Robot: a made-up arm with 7 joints. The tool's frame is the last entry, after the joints. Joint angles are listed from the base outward.
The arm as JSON. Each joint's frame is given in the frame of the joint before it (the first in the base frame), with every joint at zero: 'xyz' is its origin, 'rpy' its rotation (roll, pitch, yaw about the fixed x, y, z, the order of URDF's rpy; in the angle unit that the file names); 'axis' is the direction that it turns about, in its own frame. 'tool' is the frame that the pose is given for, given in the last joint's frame.
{
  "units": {
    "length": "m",
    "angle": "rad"
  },
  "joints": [
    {
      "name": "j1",
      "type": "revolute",
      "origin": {
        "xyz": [
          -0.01,
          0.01,
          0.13
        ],
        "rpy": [
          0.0,
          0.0,
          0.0
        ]
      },
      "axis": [
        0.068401,
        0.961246,
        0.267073
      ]
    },
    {
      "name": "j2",
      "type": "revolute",
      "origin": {
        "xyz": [
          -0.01,
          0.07,
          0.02
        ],
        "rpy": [
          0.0,
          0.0,
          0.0
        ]
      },
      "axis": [
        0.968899,
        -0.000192,
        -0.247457
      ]
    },
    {
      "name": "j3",
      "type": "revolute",
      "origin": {
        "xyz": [
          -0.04,
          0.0,
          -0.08
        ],
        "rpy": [
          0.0,
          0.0,
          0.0
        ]
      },
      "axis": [
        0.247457,
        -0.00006,
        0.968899
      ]
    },
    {
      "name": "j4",
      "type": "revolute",
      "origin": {
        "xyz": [
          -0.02,
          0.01,
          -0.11
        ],
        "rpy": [
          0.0,
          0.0,
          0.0
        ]
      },
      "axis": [
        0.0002,
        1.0,
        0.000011
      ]
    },
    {
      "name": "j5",
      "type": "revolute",
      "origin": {
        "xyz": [
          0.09,
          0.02,
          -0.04
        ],
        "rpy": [
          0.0,
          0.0,
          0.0
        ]
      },
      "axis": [
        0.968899,
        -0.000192,
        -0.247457
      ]
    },
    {
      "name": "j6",
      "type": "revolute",
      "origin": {
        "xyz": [
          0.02,
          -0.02,
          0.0
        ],
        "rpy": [
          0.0,
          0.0,
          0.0
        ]
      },
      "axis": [
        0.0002,
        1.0,
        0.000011
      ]
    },
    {
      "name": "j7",
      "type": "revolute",
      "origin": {
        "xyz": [
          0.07,
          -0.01,
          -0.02
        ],
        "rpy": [
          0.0,
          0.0,
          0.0
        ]
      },
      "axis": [
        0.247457,
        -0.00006,
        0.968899
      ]
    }
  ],
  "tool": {
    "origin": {
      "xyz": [
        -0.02,
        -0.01,
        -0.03
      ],
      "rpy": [
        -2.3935,
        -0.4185,
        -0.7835
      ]
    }
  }
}
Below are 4 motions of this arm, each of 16 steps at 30 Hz.
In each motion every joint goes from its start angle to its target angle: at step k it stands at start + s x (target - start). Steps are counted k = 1, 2, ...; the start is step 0. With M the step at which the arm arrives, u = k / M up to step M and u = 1 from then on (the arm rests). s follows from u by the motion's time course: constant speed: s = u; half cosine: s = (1 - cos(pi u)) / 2; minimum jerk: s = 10 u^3 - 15 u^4 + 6 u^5.
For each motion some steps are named. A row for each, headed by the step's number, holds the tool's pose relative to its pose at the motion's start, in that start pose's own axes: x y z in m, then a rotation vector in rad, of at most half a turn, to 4 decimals.
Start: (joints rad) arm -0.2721 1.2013 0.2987 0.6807 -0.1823 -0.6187 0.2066
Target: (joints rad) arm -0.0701 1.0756 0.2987 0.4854 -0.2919 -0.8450 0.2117
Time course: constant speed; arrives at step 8
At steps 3, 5, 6, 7, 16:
3: 0.0066 0.0058 -0.0171 -0.0160 0.0853 -0.0717
5: 0.0101 0.0084 -0.0292 -0.0271 0.1360 -0.1234
6: 0.0117 0.0093 -0.0354 -0.0326 0.1594 -0.1503
7: 0.0130 0.0099 -0.0416 -0.0380 0.1815 -0.1779
16: 0.0142 0.0103 -0.0479 -0.0432 0.2023 -0.2062

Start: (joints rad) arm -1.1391 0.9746 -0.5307 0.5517 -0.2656 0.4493 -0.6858
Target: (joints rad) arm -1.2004 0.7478 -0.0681 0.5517 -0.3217 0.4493 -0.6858
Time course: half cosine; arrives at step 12
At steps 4, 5, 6, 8, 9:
4: 0.0113 -0.0097 -0.0021 0.0546 0.0965 -0.0992
5: 0.0163 -0.0141 -0.0033 0.0790 0.1435 -0.1475
6: 0.0215 -0.0185 -0.0047 0.1038 0.1942 -0.1996
8: 0.0306 -0.0263 -0.0074 0.1476 0.2927 -0.3011
9: 0.0341 -0.0292 -0.0086 0.1641 0.3337 -0.3436

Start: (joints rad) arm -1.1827 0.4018 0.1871 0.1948 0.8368 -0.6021 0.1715
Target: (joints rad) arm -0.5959 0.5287 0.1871 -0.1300 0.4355 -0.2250 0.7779
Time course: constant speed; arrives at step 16
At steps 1, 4, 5, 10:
1: -0.0053 0.0004 -0.0067 -0.0075 -0.0460 -0.0140
4: -0.0208 -0.0001 -0.0266 -0.0285 -0.1834 -0.0480
5: -0.0258 -0.0008 -0.0331 -0.0351 -0.2290 -0.0566
10: -0.0491 -0.0078 -0.0649 -0.0647 -0.4540 -0.0801

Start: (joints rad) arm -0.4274 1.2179 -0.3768 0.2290 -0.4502 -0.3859 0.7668
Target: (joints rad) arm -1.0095 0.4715 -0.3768 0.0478 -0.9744 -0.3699 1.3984
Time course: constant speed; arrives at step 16
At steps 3, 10, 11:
3: 0.0440 0.0111 -0.0145 -0.0659 -0.1157 -0.2896
10: 0.1497 -0.0010 -0.0545 -0.3601 -0.3722 -0.8625
11: 0.1636 -0.0068 -0.0611 -0.4188 -0.4056 -0.9284

